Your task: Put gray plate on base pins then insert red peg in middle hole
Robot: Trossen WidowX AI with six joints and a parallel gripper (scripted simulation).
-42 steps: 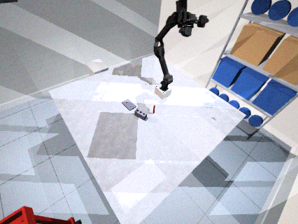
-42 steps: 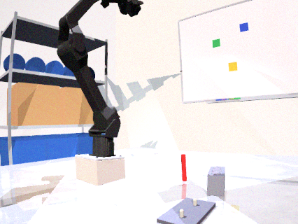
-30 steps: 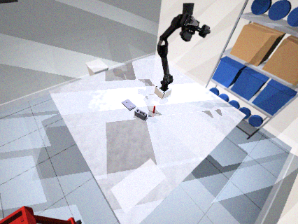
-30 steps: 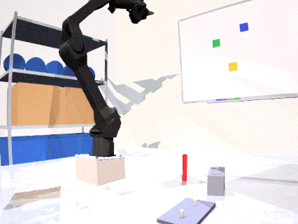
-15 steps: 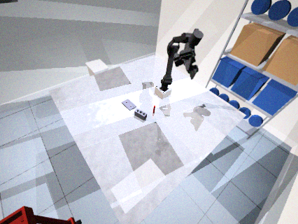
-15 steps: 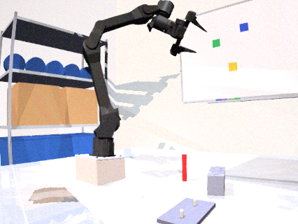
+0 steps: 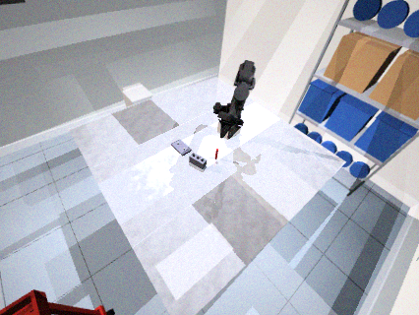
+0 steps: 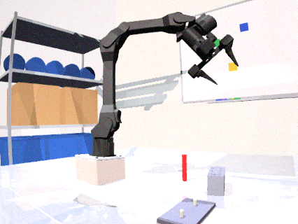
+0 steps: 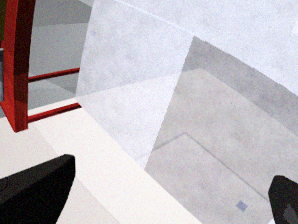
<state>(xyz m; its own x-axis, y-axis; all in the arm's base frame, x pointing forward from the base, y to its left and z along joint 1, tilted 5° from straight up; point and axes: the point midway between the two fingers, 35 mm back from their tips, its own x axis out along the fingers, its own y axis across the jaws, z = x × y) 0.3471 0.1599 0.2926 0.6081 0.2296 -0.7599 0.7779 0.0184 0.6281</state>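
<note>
The gray plate is 2 cm behind my gripper tip, 16 cm to the right of it and 29 cm below it. The rest, counted from my gripper tip: base: 4 cm behind, 32 cm to the right, 31 cm below; then red peg: 12 cm behind, 11 cm to the right, 28 cm below.
</note>
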